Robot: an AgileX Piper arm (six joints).
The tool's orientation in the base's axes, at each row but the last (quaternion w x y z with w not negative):
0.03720, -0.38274, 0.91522, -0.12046
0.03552, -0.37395, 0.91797, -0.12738
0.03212, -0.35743, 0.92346, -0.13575
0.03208, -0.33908, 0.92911, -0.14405
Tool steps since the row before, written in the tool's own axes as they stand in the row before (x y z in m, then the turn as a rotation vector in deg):
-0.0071, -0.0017, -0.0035, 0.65, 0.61, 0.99
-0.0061, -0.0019, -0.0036, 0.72, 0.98, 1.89
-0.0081, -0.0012, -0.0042, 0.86, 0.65, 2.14
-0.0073, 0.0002, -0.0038, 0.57, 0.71, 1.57
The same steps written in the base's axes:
0.0056, 0.0046, 0.0036, -0.72, -0.24, -1.09
0.0051, 0.0037, 0.0038, -0.88, -0.22, -2.06
0.0061, 0.0055, 0.0041, -0.73, -0.60, -2.20
0.0049, 0.0057, 0.0033, -0.63, -0.23, -1.69

